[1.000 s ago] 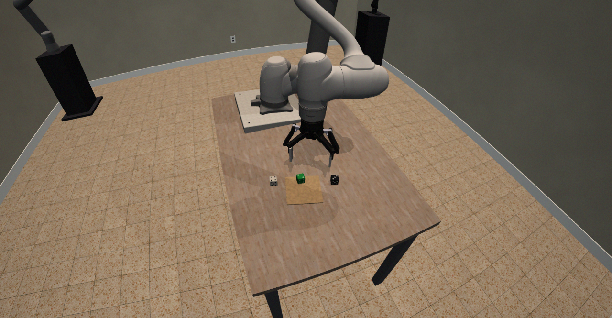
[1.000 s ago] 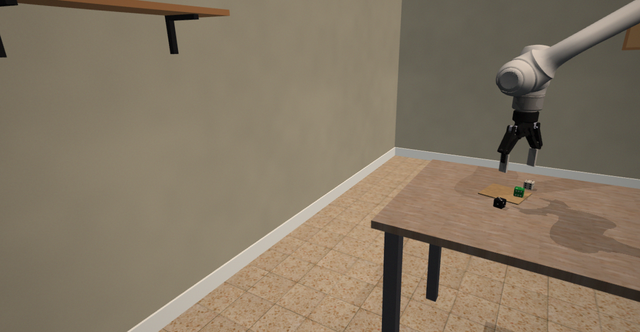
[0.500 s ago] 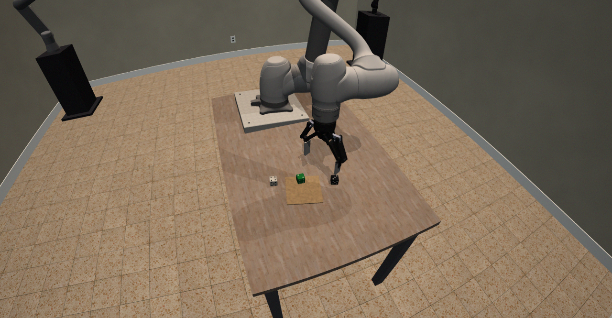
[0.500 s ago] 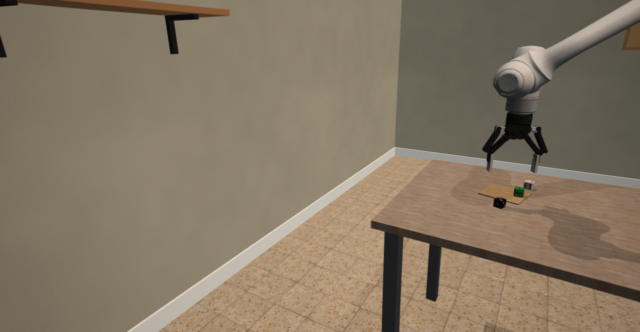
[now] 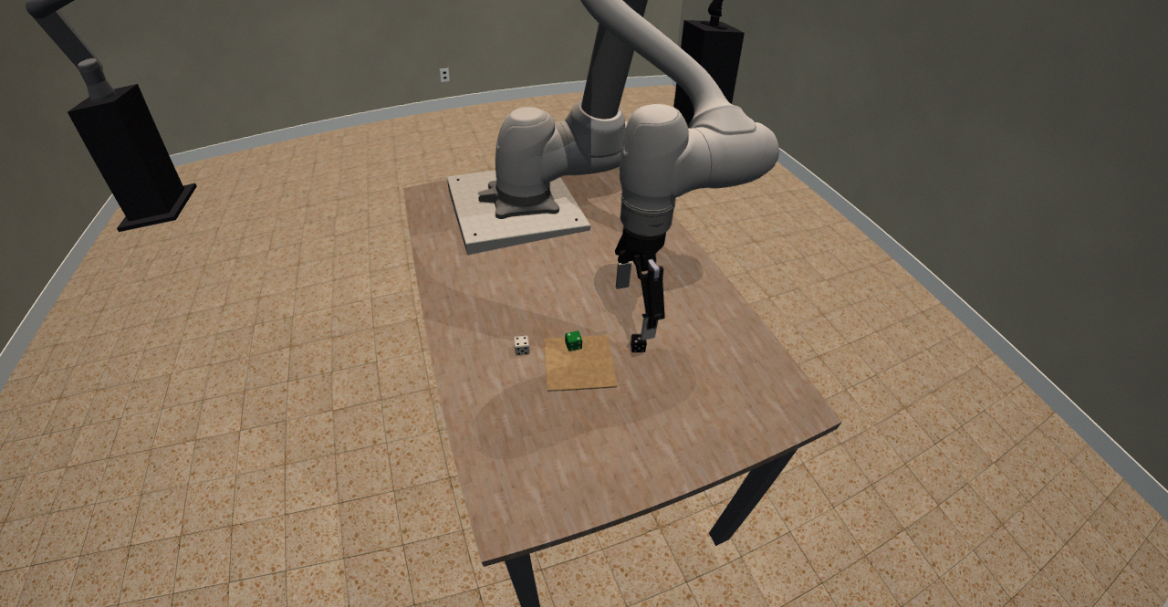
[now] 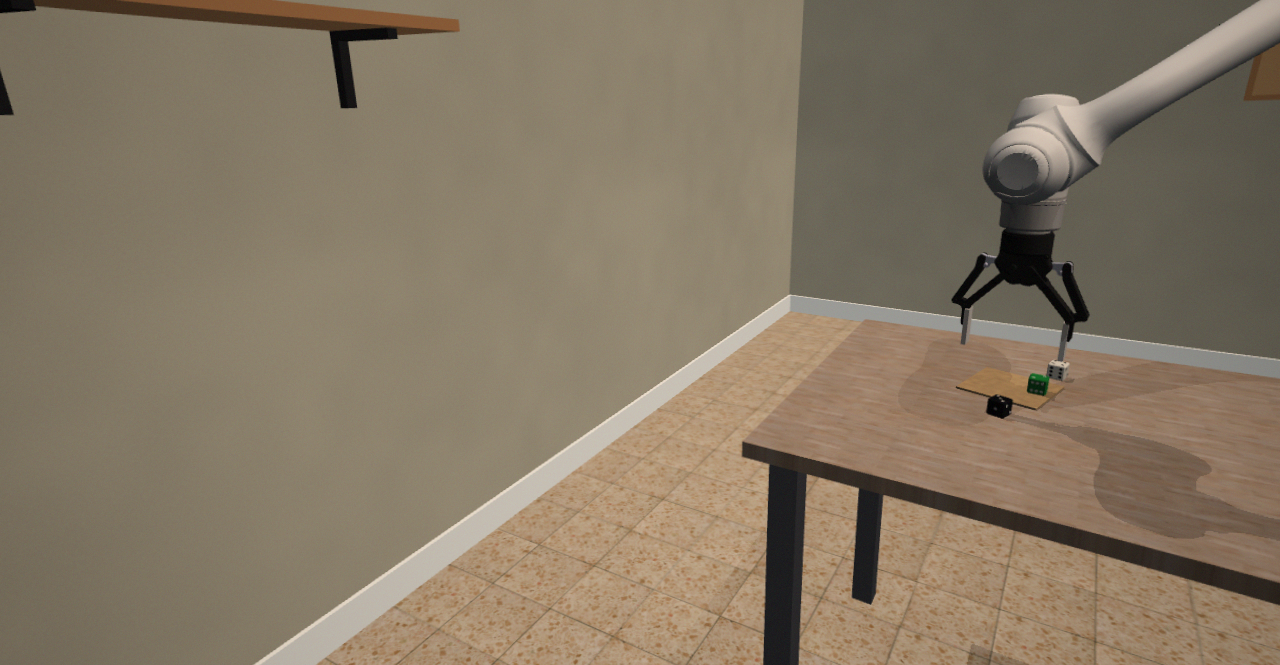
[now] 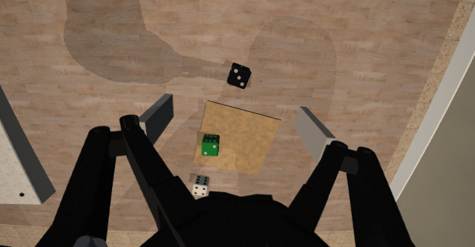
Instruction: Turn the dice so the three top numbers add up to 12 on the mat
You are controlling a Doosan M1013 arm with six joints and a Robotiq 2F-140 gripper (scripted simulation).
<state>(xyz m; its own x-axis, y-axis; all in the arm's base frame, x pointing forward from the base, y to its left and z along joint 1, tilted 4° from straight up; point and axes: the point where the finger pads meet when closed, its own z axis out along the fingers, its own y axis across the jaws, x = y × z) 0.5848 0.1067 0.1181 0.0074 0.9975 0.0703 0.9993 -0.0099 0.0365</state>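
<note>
Right now my hand is 2 cm to the right of the black die and 11 cm above it. Round my hand: white die 5 cm behind, 22 cm to the right, 11 cm below; then green die 4 cm behind, 11 cm to the right, 10 cm below; then tan mat 1 cm ahead, 11 cm to the right, 12 cm below.
</note>
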